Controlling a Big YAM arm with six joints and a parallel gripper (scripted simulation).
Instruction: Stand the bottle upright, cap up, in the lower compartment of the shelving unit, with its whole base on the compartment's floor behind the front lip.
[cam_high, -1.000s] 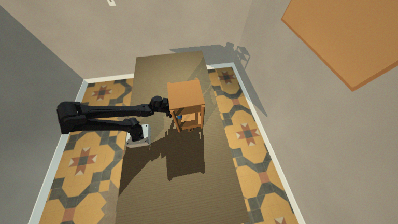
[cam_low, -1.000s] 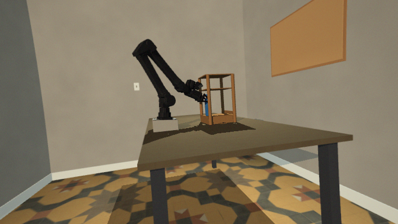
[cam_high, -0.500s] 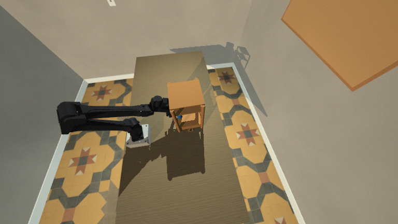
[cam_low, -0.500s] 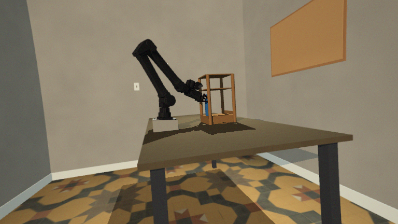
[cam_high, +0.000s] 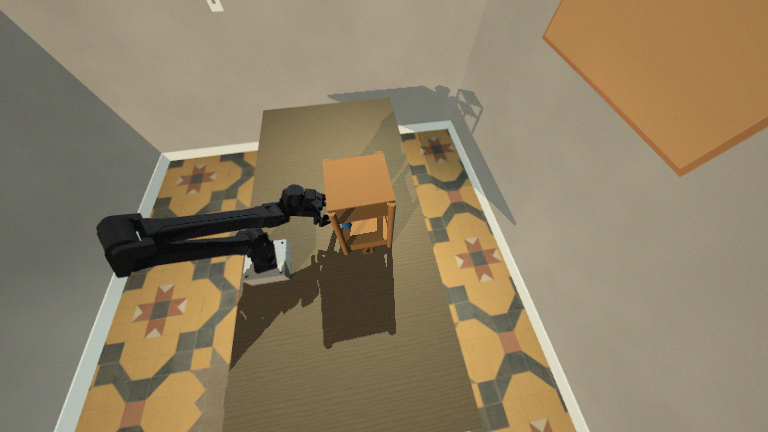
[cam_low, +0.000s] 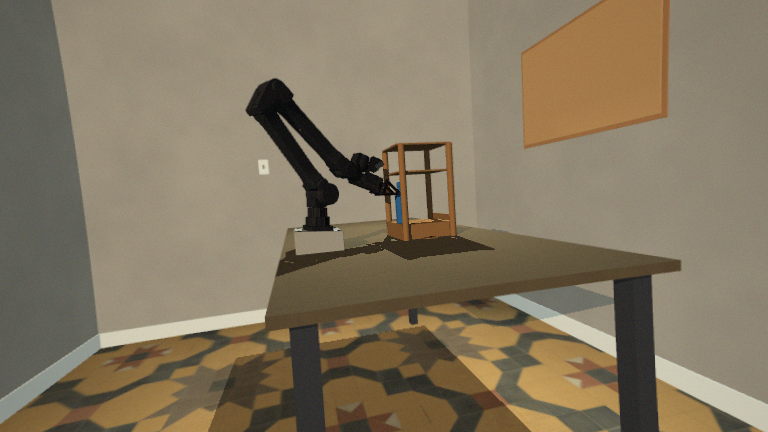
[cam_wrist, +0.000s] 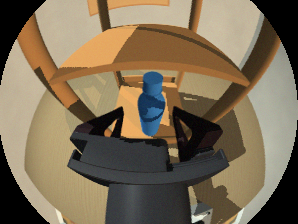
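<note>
My gripper is now 2 cm short of the blue bottle, 2 cm above it and 1 cm to the left of it. The rest, counted from my hand: wooden shelving unit: 10 cm ahead, 2 cm to the right.
</note>
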